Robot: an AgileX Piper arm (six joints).
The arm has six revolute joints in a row. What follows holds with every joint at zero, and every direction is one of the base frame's. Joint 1 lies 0.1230 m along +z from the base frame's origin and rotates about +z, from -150.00 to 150.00 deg. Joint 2 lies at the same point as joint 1 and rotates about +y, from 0.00 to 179.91 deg. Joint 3 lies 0.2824 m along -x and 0.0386 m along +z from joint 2 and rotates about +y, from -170.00 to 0.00 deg. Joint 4 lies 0.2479 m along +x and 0.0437 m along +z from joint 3 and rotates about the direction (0.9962, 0, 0.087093), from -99.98 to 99.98 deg. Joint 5 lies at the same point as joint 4 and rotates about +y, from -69.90 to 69.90 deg. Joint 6 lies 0.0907 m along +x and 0.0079 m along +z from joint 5 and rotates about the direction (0.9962, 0, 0.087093), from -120.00 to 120.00 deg. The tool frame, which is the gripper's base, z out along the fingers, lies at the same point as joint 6; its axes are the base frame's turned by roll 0.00, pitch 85.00 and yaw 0.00 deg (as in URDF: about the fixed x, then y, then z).
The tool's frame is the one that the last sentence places.
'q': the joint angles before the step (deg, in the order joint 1, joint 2, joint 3, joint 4, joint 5, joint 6). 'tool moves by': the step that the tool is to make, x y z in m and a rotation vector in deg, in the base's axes. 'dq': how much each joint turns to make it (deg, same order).
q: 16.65, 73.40, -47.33, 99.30, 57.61, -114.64
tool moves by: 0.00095, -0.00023, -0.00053, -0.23, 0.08, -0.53
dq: 0.00, 0.04, 0.00, 0.00, -0.57, 0.01
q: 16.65, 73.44, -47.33, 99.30, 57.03, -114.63
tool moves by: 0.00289, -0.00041, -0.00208, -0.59, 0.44, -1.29
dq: 0.00, 0.28, 0.00, 0.00, -1.39, 0.10
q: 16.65, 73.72, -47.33, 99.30, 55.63, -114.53
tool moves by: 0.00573, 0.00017, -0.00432, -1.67, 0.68, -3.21
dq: 0.51, 0.44, -0.02, 0.02, -4.03, 0.07
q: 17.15, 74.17, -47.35, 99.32, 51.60, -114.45
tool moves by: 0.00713, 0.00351, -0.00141, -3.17, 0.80, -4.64
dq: 1.88, 0.38, -1.18, -1.52, -7.38, 1.98
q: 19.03, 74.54, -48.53, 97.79, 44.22, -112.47
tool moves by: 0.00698, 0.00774, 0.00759, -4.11, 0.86, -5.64
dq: 3.51, 0.18, -3.40, -6.03, -10.25, 7.35
